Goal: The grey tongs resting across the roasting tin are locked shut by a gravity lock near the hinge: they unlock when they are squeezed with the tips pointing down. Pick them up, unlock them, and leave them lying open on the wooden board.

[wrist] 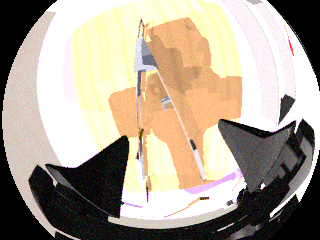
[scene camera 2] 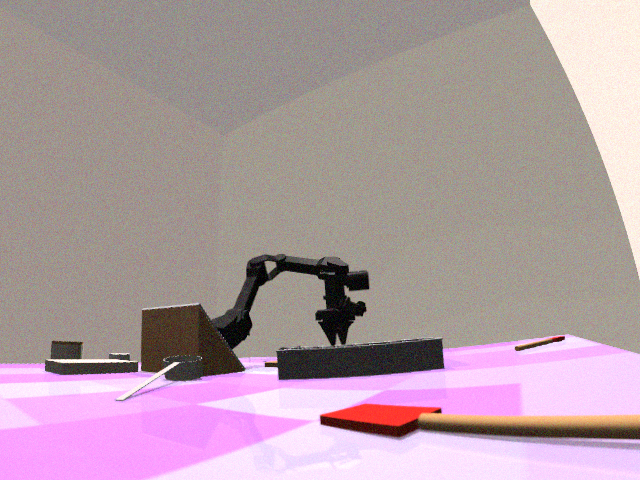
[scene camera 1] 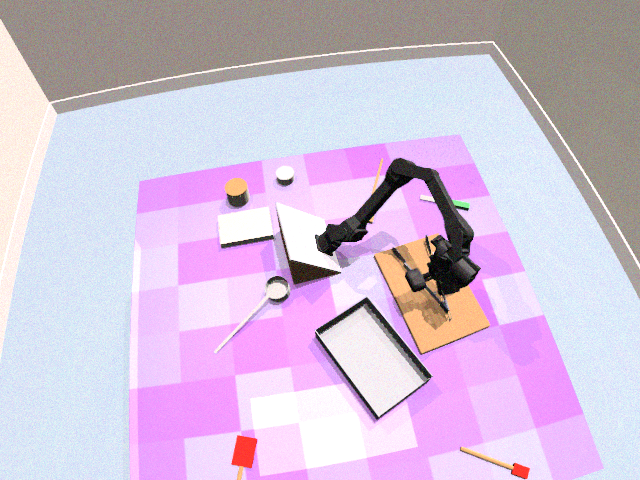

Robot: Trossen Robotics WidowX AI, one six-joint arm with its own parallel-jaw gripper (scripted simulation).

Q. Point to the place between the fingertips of my gripper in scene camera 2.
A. At 338,345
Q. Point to a wooden board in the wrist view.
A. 197,55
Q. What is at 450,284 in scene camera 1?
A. My gripper.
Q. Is my gripper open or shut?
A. Open.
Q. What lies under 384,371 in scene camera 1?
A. A roasting tin.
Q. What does my gripper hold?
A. Nothing.
